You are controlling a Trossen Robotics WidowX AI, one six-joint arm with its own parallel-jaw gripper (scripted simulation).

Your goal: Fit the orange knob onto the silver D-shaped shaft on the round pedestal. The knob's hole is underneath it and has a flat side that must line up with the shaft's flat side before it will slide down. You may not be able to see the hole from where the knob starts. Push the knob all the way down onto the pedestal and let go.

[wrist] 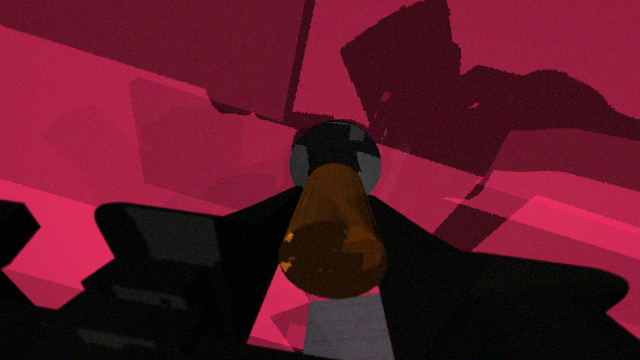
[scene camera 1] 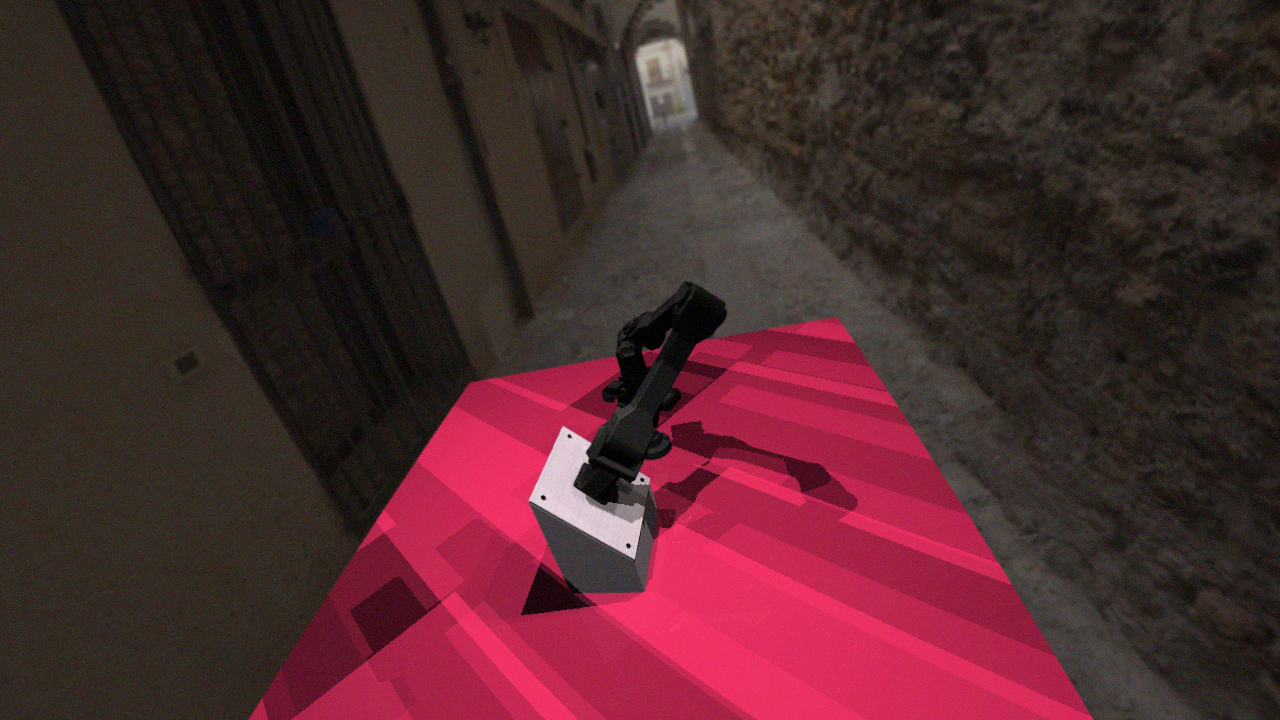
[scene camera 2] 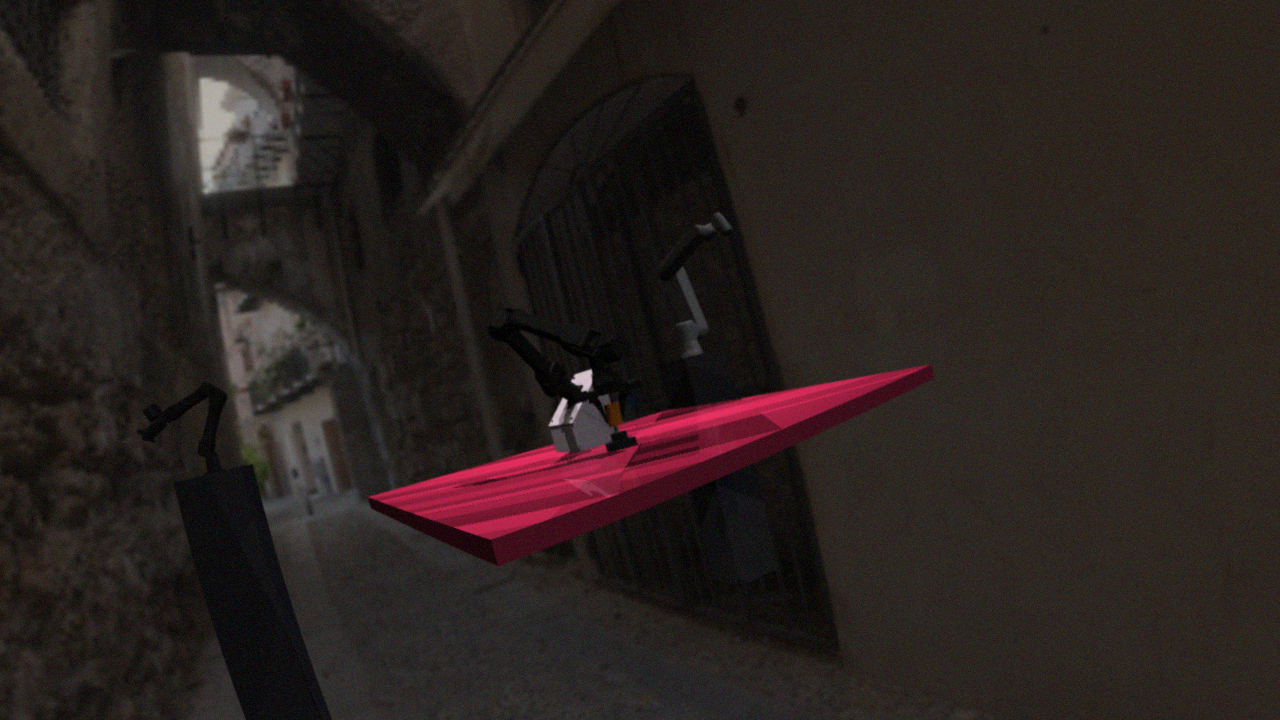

Scene:
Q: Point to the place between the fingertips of my gripper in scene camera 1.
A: At 648, 425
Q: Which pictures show my gripper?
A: The wrist view, scene camera 1 and scene camera 2: all of them.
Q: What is my gripper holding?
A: An orange knob.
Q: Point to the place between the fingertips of my gripper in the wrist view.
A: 333, 196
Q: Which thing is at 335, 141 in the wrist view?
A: A round dark pedestal.

